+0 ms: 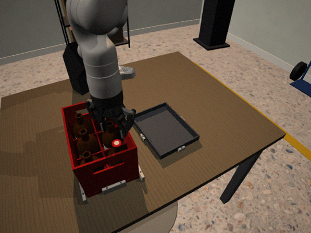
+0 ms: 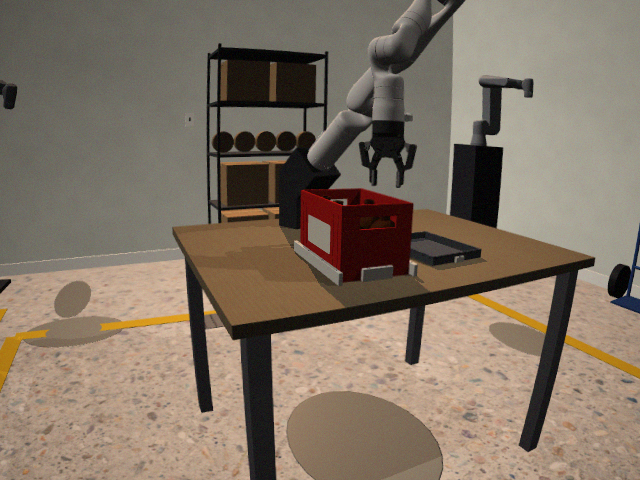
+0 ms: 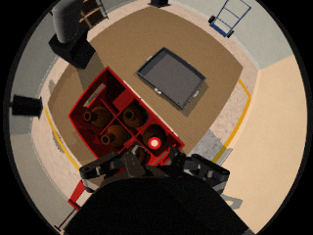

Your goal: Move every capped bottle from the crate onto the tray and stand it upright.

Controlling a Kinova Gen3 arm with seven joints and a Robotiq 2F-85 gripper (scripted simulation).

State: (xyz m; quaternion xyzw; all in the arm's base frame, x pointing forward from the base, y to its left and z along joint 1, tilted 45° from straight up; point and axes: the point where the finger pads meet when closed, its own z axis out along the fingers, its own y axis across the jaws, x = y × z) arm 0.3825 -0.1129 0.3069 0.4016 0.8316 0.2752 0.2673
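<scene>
Right now my hand is 14 cm above the glass bottle. From my hand the other things lie so: red crate (9 cm behind, 5 cm to the right, 14 cm below); dark grey tray (13 cm behind, 22 cm to the left, 21 cm below).
</scene>
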